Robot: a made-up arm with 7 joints. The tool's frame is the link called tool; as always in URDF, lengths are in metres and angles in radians. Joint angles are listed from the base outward.
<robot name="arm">
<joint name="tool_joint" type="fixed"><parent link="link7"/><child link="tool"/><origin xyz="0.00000 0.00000 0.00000" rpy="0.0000 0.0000 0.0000"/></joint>
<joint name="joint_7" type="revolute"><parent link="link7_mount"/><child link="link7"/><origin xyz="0.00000 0.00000 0.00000" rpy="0.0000 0.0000 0.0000"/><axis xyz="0 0 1"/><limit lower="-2.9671" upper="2.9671"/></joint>
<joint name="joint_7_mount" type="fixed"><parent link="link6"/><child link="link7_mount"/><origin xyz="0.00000 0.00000 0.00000" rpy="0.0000 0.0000 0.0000"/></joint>
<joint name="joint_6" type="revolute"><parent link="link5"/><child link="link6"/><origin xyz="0.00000 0.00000 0.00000" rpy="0.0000 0.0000 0.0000"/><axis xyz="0 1 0"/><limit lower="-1.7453" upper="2.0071"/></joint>
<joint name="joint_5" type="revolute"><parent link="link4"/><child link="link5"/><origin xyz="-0.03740 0.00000 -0.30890" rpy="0.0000 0.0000 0.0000"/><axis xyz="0 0 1"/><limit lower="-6.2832" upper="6.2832"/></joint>
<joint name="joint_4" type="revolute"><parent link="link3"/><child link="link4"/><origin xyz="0.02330 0.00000 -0.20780" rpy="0.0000 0.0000 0.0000"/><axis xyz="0 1 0"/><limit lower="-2.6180" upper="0.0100"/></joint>
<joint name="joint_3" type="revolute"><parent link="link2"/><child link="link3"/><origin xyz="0.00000 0.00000 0.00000" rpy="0.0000 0.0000 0.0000"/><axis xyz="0 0 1"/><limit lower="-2.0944" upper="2.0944"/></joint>
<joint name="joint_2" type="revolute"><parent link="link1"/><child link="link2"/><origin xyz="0.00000 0.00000 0.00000" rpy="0.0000 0.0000 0.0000"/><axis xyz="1 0 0"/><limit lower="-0.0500" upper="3.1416"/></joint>
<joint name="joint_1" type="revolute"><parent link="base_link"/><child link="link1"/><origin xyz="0.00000 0.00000 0.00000" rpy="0.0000 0.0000 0.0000"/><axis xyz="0 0.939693 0.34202"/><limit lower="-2.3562" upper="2.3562"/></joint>
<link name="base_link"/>
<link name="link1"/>
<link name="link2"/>
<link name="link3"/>
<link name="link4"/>
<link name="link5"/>
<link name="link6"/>
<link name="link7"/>
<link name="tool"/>
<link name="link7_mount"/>
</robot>
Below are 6 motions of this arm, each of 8 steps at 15 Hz.
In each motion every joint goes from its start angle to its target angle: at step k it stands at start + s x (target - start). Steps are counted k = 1, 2, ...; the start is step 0. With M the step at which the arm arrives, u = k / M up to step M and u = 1 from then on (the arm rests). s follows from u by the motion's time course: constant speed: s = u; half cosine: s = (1 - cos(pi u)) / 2; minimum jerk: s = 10 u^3 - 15 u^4 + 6 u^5.
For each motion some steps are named. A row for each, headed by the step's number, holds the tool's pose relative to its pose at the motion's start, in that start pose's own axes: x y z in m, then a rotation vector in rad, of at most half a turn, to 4 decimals.
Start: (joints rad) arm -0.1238 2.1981 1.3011 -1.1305 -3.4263 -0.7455 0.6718
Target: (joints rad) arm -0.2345 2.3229 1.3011 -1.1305 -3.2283 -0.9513 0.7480
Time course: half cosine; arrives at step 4
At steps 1, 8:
1: -0.0103 -0.0040 0.0005 -0.0097 -0.0168 0.0459
8: -0.0687 -0.0317 0.0073 -0.0468 -0.1172 0.3017

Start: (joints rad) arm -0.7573 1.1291 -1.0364 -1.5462 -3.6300 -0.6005 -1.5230
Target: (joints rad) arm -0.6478 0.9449 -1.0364 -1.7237 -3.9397 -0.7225 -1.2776
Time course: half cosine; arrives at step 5
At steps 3, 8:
3: -0.0067 -0.0706 0.0290 -0.1178 -0.0977 0.1283
8: -0.0053 -0.1040 0.0482 -0.1769 -0.1569 0.2155

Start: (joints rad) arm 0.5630 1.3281 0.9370 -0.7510 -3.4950 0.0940 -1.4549
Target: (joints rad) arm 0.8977 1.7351 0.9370 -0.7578 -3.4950 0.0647 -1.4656
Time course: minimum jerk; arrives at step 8
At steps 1, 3, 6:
1: 0.0023 -0.0011 -0.0007 -0.0026 -0.0017 -0.0079
3: 0.0364 -0.0238 -0.0107 -0.0478 -0.0258 -0.1353
6: 0.0889 -0.1041 -0.0302 -0.1817 -0.0598 -0.4321

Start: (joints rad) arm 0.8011 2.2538 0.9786 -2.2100 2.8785 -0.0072 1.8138
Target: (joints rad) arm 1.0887 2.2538 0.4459 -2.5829 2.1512 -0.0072 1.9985
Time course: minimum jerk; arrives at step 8
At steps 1, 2, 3, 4, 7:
1: 0.0038 0.0021 -0.0004 0.0071 -0.0094 0.0000
2: 0.0240 0.0143 -0.0015 0.0472 -0.0587 0.0008
3: 0.0604 0.0409 0.0003 0.1326 -0.1454 0.0072
4: 0.1003 0.0801 0.0100 0.2547 -0.2378 0.0262
7: 0.1496 0.1715 0.0511 0.5335 -0.3510 0.1106

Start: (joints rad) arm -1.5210 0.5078 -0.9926 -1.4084 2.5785 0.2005 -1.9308
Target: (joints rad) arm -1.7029 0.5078 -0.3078 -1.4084 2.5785 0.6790 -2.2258
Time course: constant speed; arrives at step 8
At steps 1, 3, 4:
1: 0.0245 0.0244 0.0013 0.0092 -0.0834 -0.0595
3: 0.0748 0.0695 0.0116 0.0330 -0.2490 -0.1898
4: 0.1001 0.0900 0.0206 0.0478 -0.3309 -0.2601

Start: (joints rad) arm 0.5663 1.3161 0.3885 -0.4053 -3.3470 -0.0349 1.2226
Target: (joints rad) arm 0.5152 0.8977 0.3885 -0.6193 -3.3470 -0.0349 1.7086
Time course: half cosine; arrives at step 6
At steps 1, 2, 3, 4, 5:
1: 0.0112 0.0070 0.0006 0.0169 -0.0176 0.0450
2: 0.0410 0.0267 0.0039 0.0600 -0.0678 0.1696
3: 0.0795 0.0552 0.0122 0.1116 -0.1411 0.3427
4: 0.1151 0.0853 0.0249 0.1547 -0.2196 0.5189
5: 0.1390 0.1079 0.0367 0.1807 -0.2802 0.6494

